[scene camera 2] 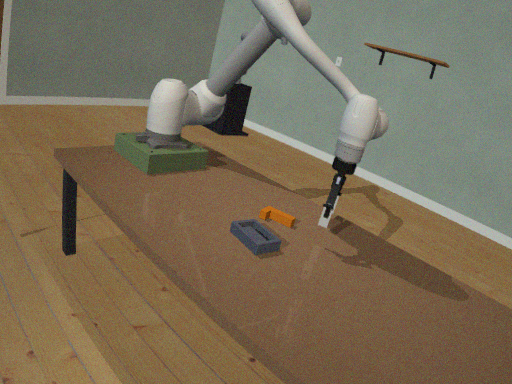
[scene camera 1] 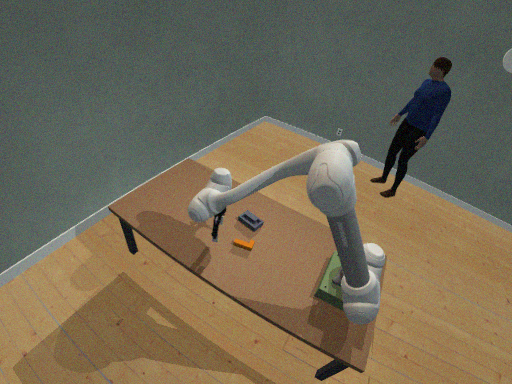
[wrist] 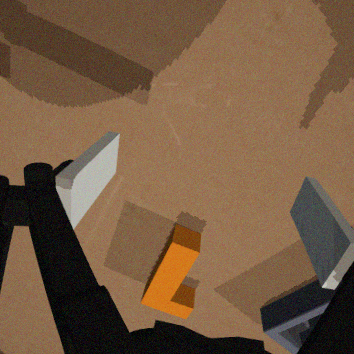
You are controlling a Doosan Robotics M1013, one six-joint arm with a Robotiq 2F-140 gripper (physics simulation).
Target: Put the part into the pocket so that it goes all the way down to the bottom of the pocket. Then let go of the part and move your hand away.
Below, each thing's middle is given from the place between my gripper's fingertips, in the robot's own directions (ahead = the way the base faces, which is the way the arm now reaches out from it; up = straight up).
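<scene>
Counting from my hand, I find the grey pocket block (wrist: pixel 293 316) 26 cm to the right, 5 cm behind and 5 cm below. As for the orange L-shaped part (wrist: pixel 163 291), my hand is 9 cm to the left of it, 5 cm above it and 14 cm past it.
</scene>
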